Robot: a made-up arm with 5 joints.
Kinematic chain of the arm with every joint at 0, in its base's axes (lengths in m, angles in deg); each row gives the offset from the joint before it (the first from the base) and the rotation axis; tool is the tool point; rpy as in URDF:
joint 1: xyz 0 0 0.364 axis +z
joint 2: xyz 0 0 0 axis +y
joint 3: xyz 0.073 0 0.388 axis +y
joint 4: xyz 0.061 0 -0.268 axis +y
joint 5: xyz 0.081 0 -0.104 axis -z
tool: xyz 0 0 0 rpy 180 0 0
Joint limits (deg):
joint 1: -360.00..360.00
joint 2: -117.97..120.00
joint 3: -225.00..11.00
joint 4: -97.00..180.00
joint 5: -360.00..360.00
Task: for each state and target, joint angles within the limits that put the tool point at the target. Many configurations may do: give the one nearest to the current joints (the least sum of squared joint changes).
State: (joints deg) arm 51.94 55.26 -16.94 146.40 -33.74
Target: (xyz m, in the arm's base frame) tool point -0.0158 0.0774 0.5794
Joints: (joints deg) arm 101.54 15.62 11.00 178.04 -33.74
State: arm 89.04 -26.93 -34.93 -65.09 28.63
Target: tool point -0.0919 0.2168 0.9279
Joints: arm 112.97 -16.83 -68.65 -54.00 28.63
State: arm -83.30 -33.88 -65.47 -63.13 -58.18
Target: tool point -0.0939 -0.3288 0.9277
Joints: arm -105.94 -3.28 -82.65 -47.61 -58.18
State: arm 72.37 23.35 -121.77 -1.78 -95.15
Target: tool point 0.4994 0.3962 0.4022
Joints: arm 38.43 38.57 -77.83 9.80 -95.15
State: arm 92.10 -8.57 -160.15 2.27 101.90
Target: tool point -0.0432 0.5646 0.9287
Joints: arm 94.38 32.27 -149.19 15.56 101.90
